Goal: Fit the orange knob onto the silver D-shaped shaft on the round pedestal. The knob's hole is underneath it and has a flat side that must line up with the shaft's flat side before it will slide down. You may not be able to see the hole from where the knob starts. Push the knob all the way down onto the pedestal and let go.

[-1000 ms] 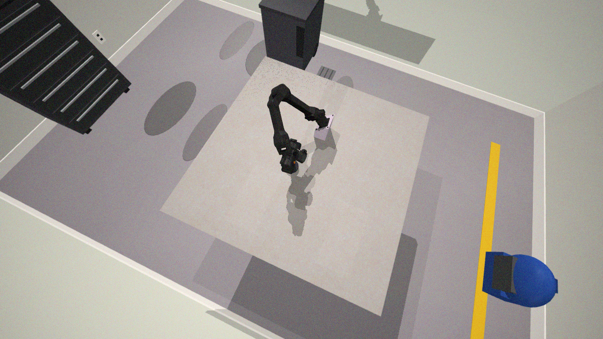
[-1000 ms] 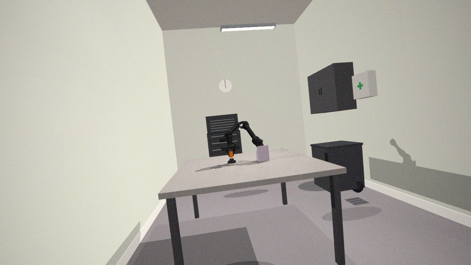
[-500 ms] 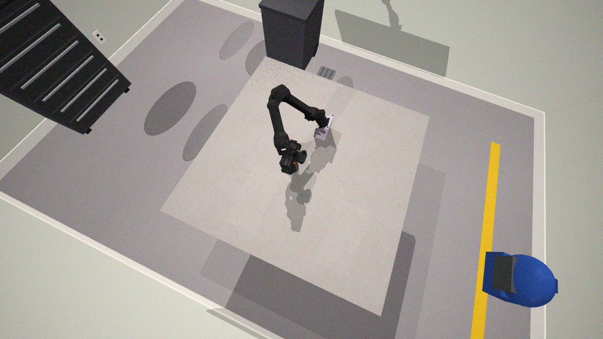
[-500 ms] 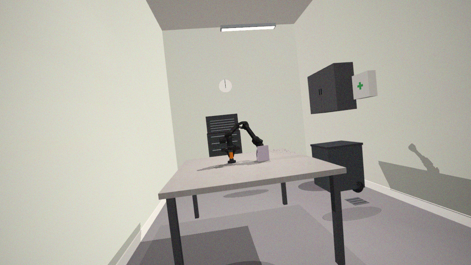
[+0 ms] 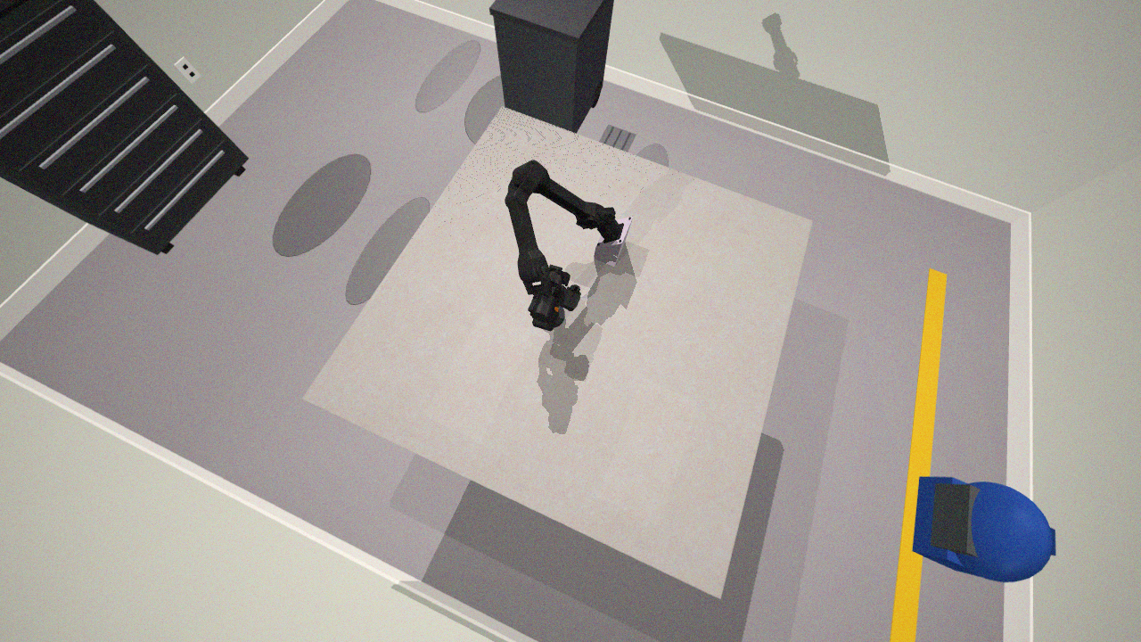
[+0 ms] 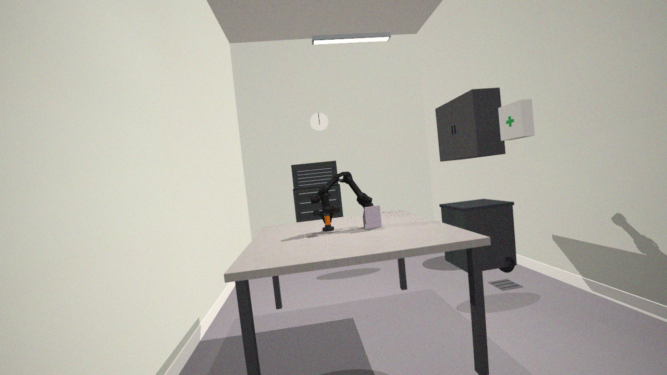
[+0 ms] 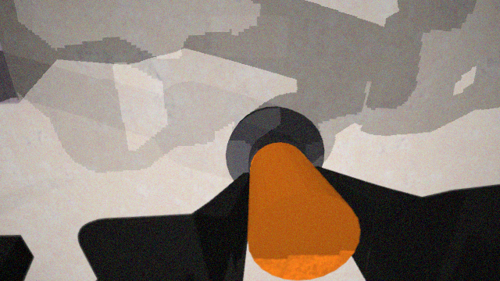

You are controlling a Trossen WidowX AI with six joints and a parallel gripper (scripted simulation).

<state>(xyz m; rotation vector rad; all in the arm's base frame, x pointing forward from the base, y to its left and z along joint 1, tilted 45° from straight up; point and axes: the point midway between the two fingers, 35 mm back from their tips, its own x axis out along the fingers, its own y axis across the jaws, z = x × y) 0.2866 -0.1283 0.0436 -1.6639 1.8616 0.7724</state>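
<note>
The orange knob is 30 mm above my gripper tip. From my gripper tip the other things lie so: dark round pedestal 20 mm below.
</note>
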